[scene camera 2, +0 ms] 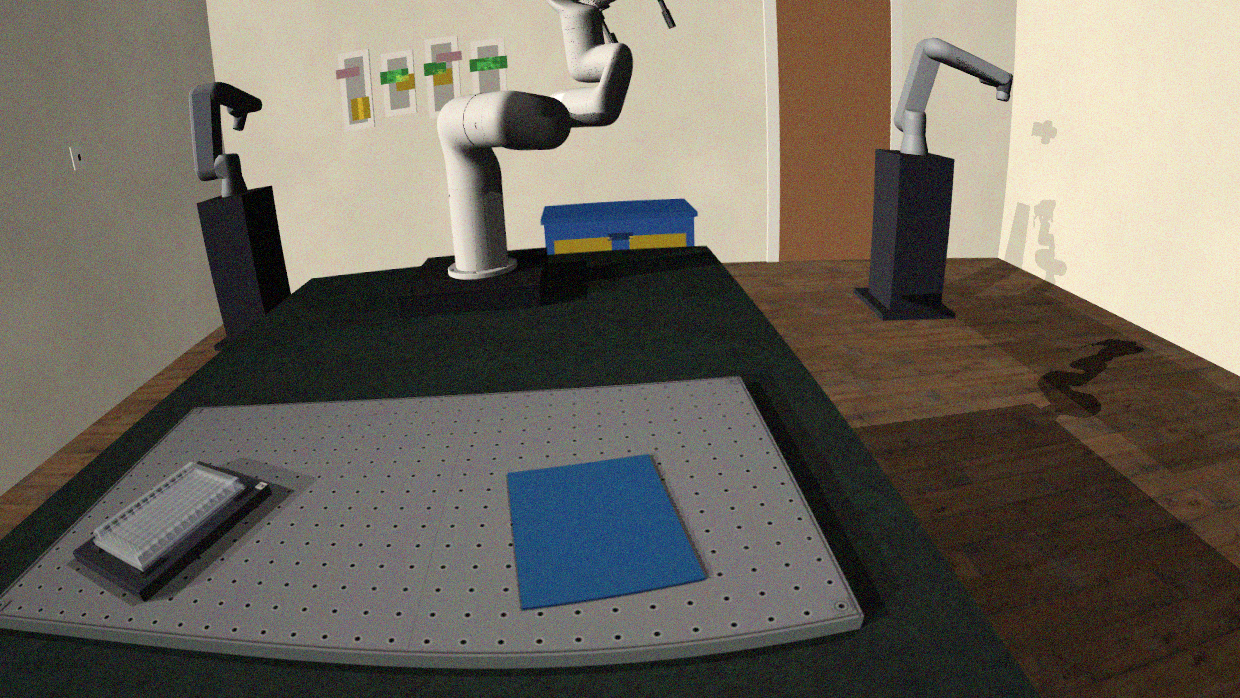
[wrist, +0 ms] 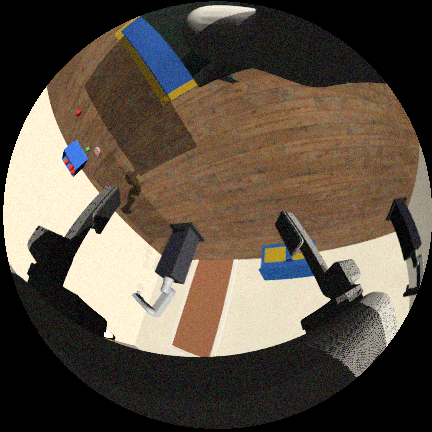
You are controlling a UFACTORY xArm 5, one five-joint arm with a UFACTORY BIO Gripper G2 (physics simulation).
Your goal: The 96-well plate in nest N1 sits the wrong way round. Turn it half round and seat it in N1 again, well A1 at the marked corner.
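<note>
The 96-well plate, pale and clear, sits flat in the dark nest N1 at the left of the perforated board in the scene view. A small white mark shows on the nest's far right corner. Well A1 is too small to make out. My gripper is open and empty, high up near the top edge of the scene view and far from the plate. Its two fingers stand wide apart in the wrist view, where the plate and nest do not show.
A blue mat lies on the right part of the grey perforated board, which rests on the dark table. Grey arms on dark pedestals and a blue chest stand beyond the table.
</note>
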